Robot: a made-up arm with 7 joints.
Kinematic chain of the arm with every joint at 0, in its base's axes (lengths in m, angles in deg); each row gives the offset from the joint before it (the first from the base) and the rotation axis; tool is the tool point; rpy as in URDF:
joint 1: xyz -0.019 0.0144 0.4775 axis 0 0.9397 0.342
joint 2: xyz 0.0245 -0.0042 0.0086 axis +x
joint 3: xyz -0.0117 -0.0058 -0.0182 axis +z
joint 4: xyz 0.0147 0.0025 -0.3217 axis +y
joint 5: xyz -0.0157 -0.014 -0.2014 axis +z
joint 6: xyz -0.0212 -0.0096 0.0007 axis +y
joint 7: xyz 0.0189 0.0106 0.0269 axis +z
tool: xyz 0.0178 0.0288 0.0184 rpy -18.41 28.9 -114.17
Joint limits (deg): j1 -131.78..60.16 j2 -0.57..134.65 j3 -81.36..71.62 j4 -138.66..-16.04 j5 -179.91..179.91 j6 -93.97..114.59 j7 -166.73..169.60
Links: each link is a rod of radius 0.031 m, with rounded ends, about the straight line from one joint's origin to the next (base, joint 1, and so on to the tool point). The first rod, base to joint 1, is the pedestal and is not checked.
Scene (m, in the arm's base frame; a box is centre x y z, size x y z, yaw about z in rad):
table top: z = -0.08
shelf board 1: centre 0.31 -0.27 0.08 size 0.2 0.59 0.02 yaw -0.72
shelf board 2: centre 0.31 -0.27 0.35 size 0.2 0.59 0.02 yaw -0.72
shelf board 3: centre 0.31 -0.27 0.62 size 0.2 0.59 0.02 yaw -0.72
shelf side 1: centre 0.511 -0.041 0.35 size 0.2 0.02 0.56 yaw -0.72
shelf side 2: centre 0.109 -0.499 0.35 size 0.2 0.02 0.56 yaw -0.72
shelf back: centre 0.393 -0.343 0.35 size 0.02 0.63 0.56 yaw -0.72
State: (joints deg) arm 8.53 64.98 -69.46 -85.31 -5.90 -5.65 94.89
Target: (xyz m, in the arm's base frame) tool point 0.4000 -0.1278 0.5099
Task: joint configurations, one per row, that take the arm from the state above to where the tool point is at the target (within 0.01 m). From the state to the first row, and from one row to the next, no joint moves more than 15 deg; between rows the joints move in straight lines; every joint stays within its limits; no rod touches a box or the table.
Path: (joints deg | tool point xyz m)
1: -5.10 60.82 -66.28 -93.83 -7.91 -5.35 93.47 | 0.1070 0.2589 0.1699
2: -18.72 56.66 -63.09 -102.35 -9.93 -5.04 92.06 | 0.1979 0.1998 0.2090
3: -32.35 52.50 -59.91 -110.87 -11.94 -4.74 90.64 | 0.2634 0.1379 0.2740
4: -45.97 48.35 -56.73 -119.40 -13.96 -4.43 89.23 | 0.2972 0.0782 0.3536
5: -59.60 44.19 -53.55 -127.92 -15.97 -4.13 87.81 | 0.2989 0.0255 0.4358
6: -73.22 40.03 -50.36 -136.44 -17.99 -3.83 86.40 | 0.2732 -0.0166 0.5099
7: -75.79 35.41 -50.80 -123.50 -15.63 -7.39 88.55 | 0.3096 -0.0479 0.5133
8: -78.36 30.79 -51.24 -110.55 -13.28 -10.96 90.71 | 0.3434 -0.0771 0.5146
9: -80.93 26.16 -51.67 -97.61 -10.92 -14.52 92.87 | 0.3737 -0.1038 0.5135
10: -83.50 21.54 -52.11 -84.67 -8.57 -18.09 95.02 | 0.4000 -0.1278 0.5099

